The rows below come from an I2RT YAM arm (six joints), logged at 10 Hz.
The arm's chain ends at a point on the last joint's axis. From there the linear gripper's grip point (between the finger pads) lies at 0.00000 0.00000 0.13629 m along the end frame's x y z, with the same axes.
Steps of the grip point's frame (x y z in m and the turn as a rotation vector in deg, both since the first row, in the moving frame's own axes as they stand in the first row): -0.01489, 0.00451, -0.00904, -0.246, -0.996, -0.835; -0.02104, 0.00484, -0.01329, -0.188, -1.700, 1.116; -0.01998, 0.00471, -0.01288, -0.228, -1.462, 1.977; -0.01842, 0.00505, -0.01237, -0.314, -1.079, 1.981; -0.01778, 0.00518, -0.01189, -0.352, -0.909, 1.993; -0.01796, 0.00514, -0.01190, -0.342, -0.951, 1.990
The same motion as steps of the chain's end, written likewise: -0.01253, 0.00391, -0.00902, -0.246, -0.996, -0.835; -0.01699, 0.00443, -0.01323, -0.188, -1.700, 1.116; -0.01649, 0.00423, -0.01283, -0.228, -1.462, 1.977; -0.01584, 0.00435, -0.01234, -0.314, -1.079, 1.981; -0.01560, 0.00438, -0.01187, -0.352, -0.909, 1.993; -0.01568, 0.00437, -0.01188, -0.342, -0.951, 1.990
